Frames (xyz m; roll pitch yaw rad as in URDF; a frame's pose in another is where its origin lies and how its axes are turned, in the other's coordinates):
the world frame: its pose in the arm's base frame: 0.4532 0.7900 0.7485 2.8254 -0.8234 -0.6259
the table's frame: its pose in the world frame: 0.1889 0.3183 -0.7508 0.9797 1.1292 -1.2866
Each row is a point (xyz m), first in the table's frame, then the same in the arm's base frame.
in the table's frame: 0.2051 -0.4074 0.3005
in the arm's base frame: -0.2759 1.4125 1.2424
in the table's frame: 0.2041 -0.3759 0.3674
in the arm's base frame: -0.2280 1.4437 1.1954
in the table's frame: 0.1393 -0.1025 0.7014
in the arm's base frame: 0.1215 1.5312 0.9491
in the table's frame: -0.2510 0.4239 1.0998
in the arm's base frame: 0.7241 1.3475 0.5118
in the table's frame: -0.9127 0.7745 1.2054
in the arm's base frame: 1.0740 0.8100 0.1110
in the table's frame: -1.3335 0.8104 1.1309
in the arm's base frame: 1.0790 0.4211 -0.0696
